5 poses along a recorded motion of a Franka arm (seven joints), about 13 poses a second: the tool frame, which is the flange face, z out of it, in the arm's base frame.
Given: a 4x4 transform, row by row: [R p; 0 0 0 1], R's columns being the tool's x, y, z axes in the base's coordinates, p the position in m. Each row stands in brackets.
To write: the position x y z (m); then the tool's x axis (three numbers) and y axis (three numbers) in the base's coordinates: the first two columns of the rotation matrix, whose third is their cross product. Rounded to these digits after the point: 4 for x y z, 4 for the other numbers.
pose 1, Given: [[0.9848, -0.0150, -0.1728, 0.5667], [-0.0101, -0.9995, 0.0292, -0.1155], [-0.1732, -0.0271, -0.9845, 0.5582], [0, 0, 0, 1]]
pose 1, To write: 0.5667, -0.1155, 0.5582, 0.9848, -0.0101, -0.1732, -0.0150, -0.9995, -0.0271
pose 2, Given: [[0.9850, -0.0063, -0.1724, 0.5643], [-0.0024, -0.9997, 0.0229, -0.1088], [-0.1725, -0.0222, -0.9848, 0.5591], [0, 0, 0, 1]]
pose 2, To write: 0.5643, -0.1088, 0.5591, 0.9850, -0.0024, -0.1725, -0.0063, -0.9997, -0.0222
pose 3, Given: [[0.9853, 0.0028, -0.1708, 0.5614], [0.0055, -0.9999, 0.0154, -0.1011], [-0.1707, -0.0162, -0.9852, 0.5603], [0, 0, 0, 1]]
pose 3, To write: 0.5614, -0.1011, 0.5603, 0.9853, 0.0055, -0.1707, 0.0028, -0.9999, -0.0162
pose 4, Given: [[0.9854, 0.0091, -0.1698, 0.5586], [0.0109, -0.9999, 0.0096, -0.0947], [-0.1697, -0.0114, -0.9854, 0.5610], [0, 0, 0, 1]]
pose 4, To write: 0.5586, -0.0947, 0.5610, 0.9854, 0.0109, -0.1697, 0.0091, -0.9999, -0.0114
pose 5, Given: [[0.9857, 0.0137, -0.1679, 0.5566], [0.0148, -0.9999, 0.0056, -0.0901], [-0.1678, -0.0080, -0.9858, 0.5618], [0, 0, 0, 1]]
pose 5, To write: 0.5566, -0.0901, 0.5618, 0.9857, 0.0148, -0.1678, 0.0137, -0.9999, -0.0080
